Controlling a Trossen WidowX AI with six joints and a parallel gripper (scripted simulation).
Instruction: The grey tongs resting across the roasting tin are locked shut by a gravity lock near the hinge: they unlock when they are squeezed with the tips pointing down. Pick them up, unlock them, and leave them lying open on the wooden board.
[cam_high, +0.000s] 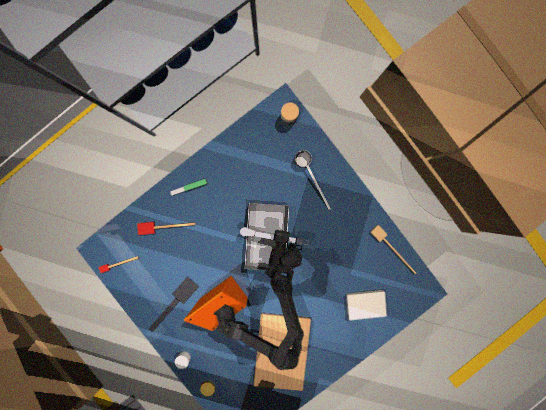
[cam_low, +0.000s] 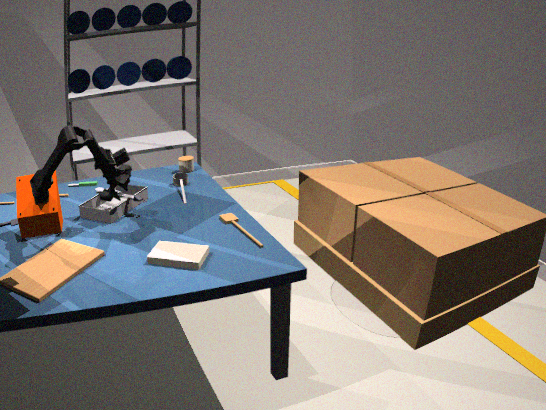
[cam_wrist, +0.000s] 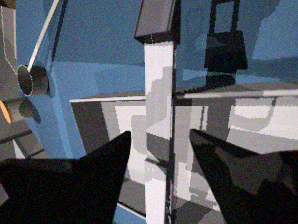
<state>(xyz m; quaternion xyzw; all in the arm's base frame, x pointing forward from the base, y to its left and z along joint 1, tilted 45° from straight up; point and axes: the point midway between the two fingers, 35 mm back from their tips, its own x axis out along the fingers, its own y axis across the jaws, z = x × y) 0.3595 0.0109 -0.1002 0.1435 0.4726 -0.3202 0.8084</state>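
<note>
The roasting tin lies 50 mm behind my gripper tip, 40 mm to the left of it and 30 mm below it. Also, from my gripper tip: wooden board: 330 mm behind, 460 mm to the right, 50 mm below; white block: 130 mm ahead, 520 mm to the right, 50 mm below; black spatula: 600 mm behind, 50 mm to the left, 60 mm below.
</note>
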